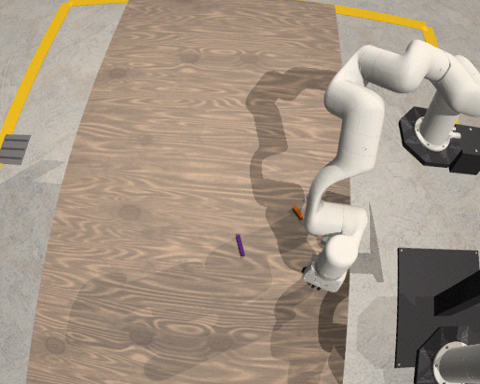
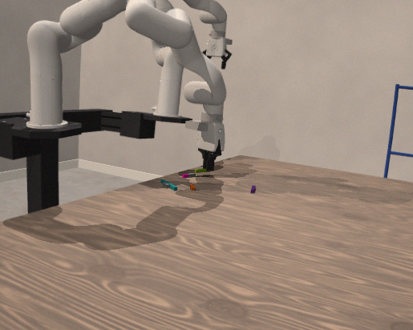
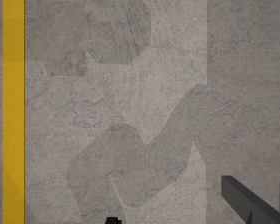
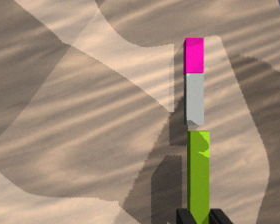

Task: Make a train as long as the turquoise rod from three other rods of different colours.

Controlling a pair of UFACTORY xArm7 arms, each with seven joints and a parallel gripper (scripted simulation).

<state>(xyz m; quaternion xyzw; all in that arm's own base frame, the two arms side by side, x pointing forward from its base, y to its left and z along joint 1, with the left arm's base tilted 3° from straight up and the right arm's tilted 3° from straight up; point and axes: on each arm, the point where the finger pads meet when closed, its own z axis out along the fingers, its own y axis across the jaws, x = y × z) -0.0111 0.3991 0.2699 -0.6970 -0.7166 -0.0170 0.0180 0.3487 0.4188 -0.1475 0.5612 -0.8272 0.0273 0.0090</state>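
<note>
My right hand is 1 cm past the lime rod, 3 cm to the left of it and 2 cm above it. From my right hand the other things lie so: magenta rod: 4 cm behind, 9 cm to the right, 3 cm below; then turquoise rod: 1 cm behind, 24 cm to the right, 3 cm below; then orange rod: 6 cm ahead, 22 cm to the right, 3 cm below.
</note>
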